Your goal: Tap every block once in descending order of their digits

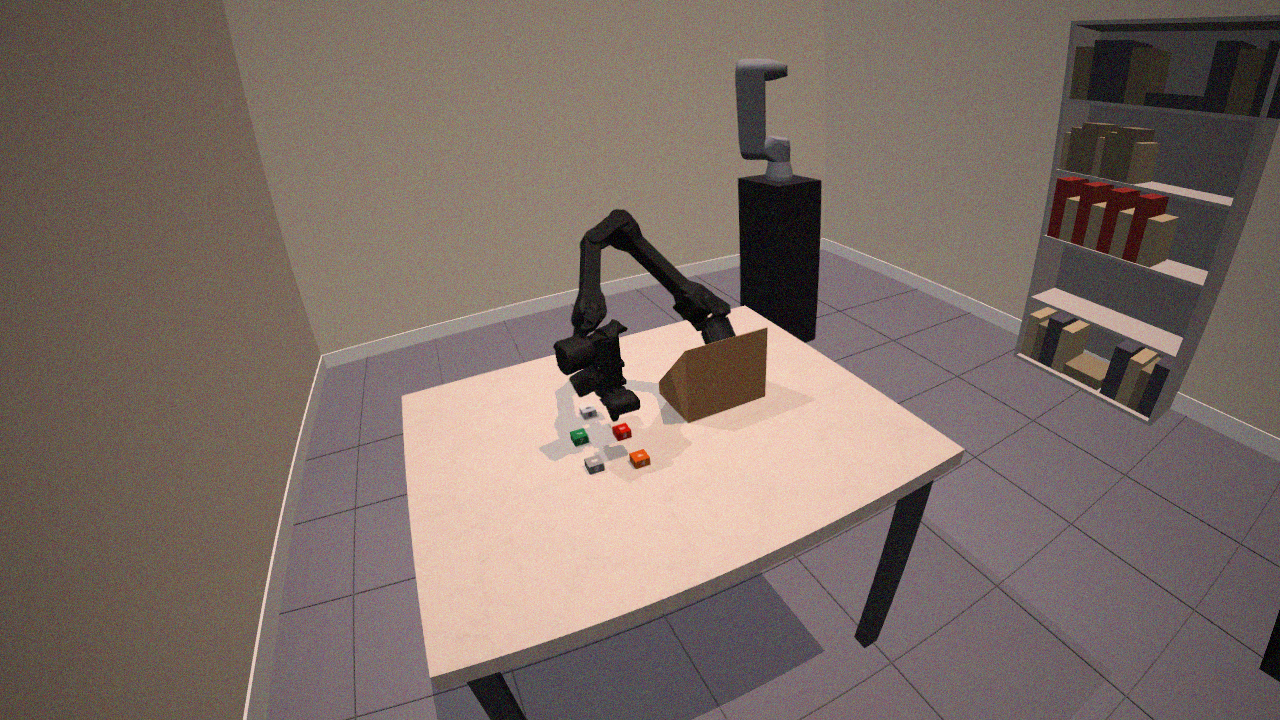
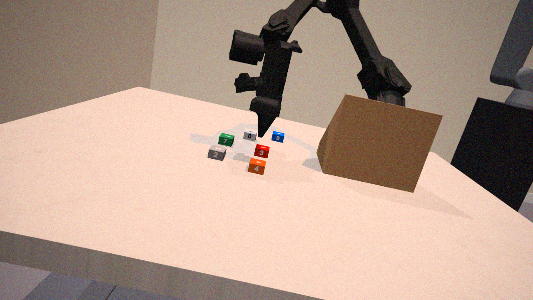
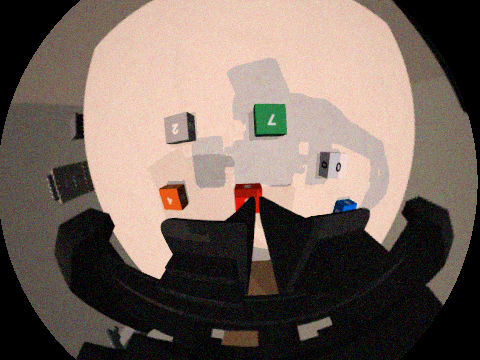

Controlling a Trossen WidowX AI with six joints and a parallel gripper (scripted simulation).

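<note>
Now: the red block 3 cm below my gripper tip, 1 cm to the left of it and 1 cm behind it. Also, from my gripper tip: green block 8 cm ahead, 3 cm to the right, 3 cm below; then white block 11 cm to the right, 3 cm below, 2 cm ahead; then orange block 11 cm to the left, 3 cm below.
</note>
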